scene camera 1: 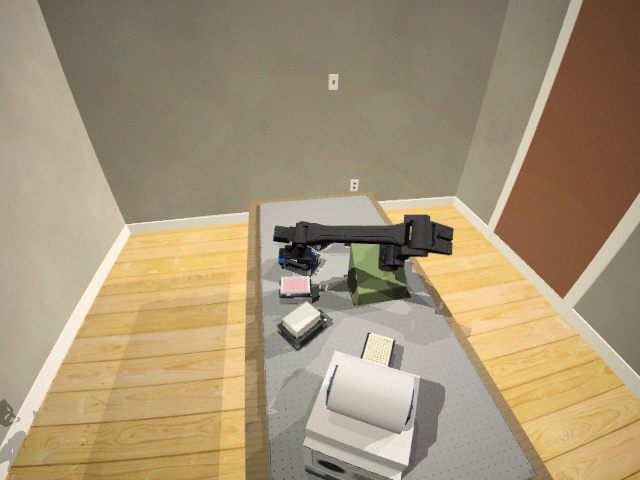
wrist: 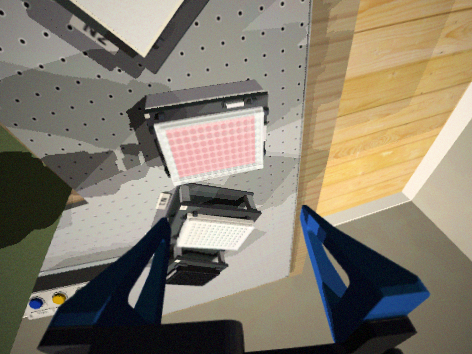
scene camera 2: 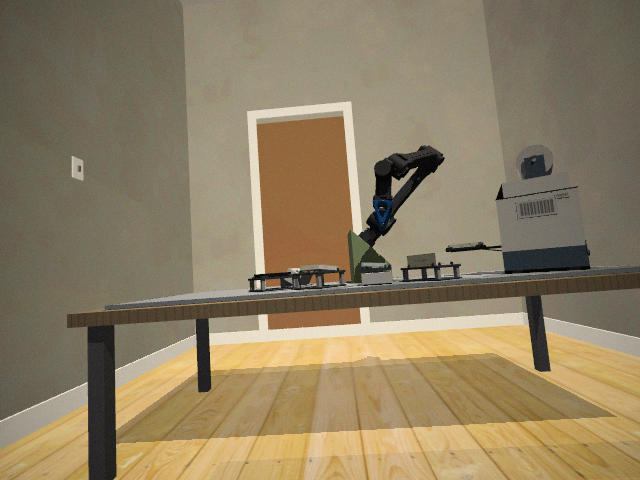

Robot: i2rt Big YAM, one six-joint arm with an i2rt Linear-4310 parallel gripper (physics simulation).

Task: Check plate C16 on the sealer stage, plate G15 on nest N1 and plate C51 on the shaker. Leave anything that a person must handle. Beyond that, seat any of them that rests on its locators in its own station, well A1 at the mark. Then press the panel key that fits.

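Note:
The pink-welled plate (scene camera 1: 295, 285) (wrist: 215, 144) lies on the dark shaker (wrist: 200, 100); whether its edges are down all round I cannot tell. A white plate (wrist: 216, 234) lies on nest N1 (wrist: 162, 201); in scene camera 1 the arm mostly hides it. A cream plate (scene camera 1: 379, 347) (scene camera 2: 466, 244) is on the sealer stage, in front of the sealer (scene camera 1: 361, 428) (scene camera 2: 540, 222). My gripper (scene camera 1: 298, 263) (scene camera 2: 382, 225) (wrist: 234, 217) is open and empty, above the stations; the fingers flank N1 in the wrist view. Plate codes and well A1 are unreadable. The key panel (wrist: 47, 302) shows blue and yellow keys.
Nest N2 (scene camera 1: 299, 341) (wrist: 95, 34) bears a tall cream block (scene camera 1: 302, 318) (scene camera 2: 421, 259) (wrist: 135, 17). A black plate or nest (wrist: 192, 276) is beyond N1. The green wedge (scene camera 1: 374, 281) (scene camera 2: 356, 258) stands by the arm base. The table edge (wrist: 299, 240) runs right in the wrist view.

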